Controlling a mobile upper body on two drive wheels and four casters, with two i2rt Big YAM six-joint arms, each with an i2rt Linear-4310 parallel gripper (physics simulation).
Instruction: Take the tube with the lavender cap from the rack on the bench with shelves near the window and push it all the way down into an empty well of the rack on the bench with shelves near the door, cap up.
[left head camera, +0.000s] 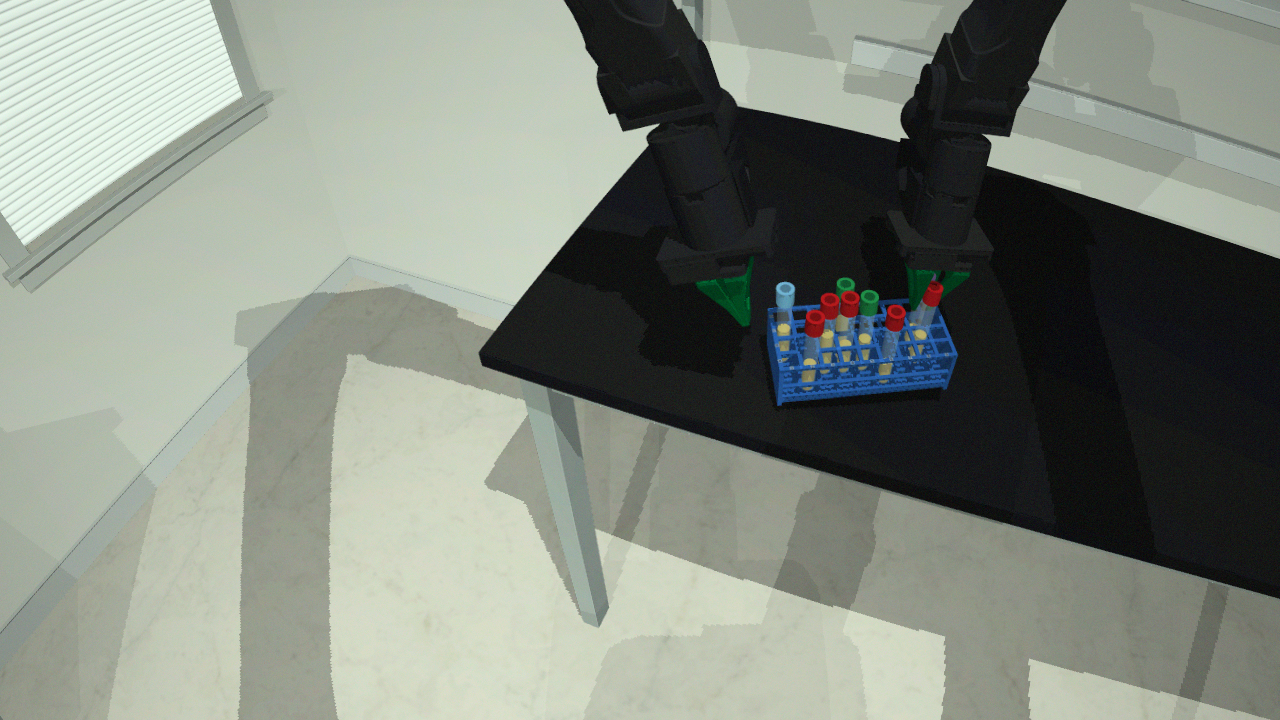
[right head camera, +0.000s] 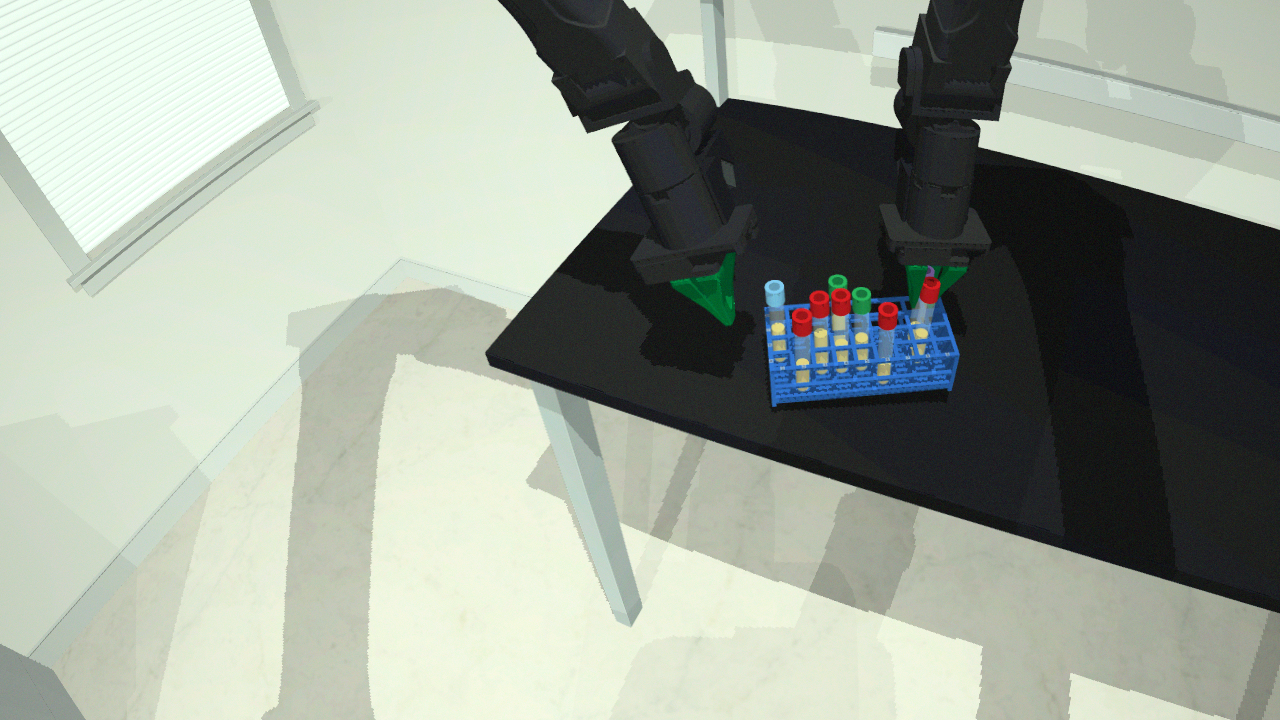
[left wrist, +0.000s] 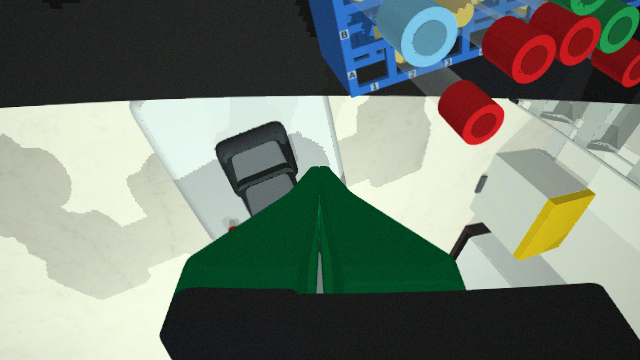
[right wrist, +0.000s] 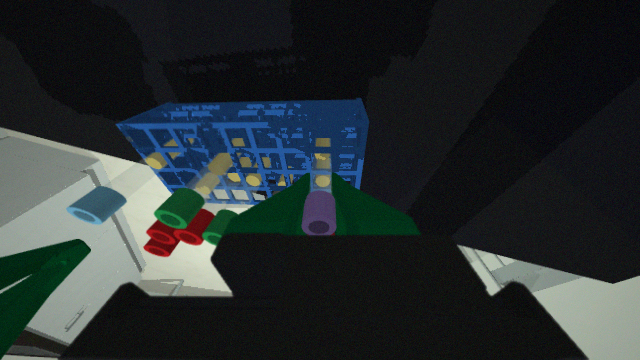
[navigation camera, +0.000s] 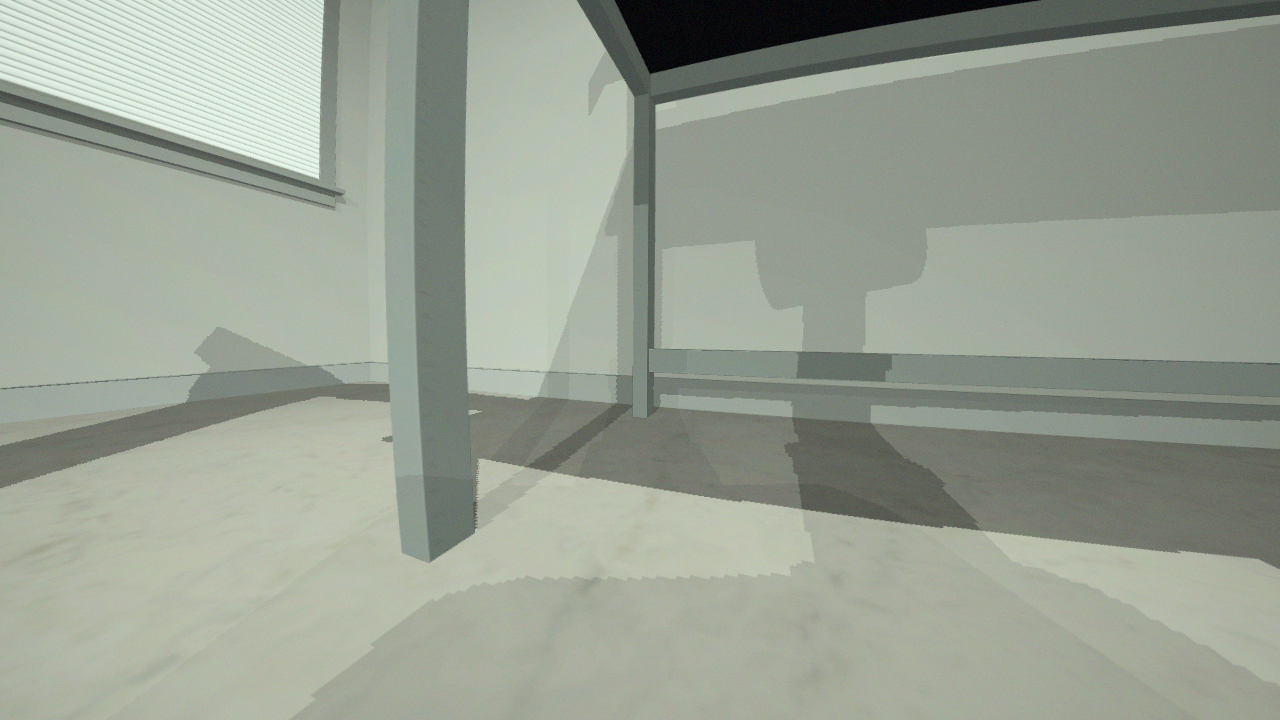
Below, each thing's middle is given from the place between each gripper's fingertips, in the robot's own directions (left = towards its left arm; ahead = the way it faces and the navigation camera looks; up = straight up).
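Blue tube rack (right head camera: 938, 366): 60 mm to the left of my right hand, 60 mm below it and 10 mm behind it.
Relative to my left hand, the rack is 4 cm ahead, 14 cm to the right and 8 cm below.
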